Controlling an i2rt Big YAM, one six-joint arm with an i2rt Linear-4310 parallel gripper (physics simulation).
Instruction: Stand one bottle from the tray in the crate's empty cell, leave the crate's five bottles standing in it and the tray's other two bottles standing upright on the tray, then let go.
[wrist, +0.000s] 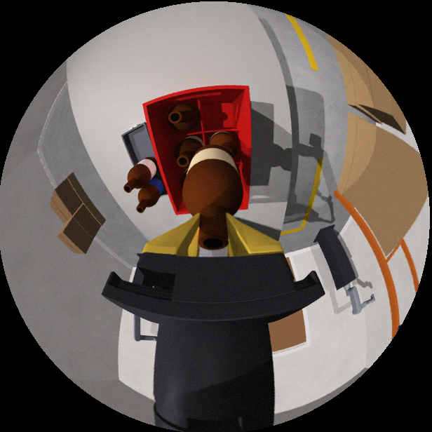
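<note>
Visible: a brown bottle (212, 186), a white-banded bottle (138, 176) and my gripper (212, 217).
</note>
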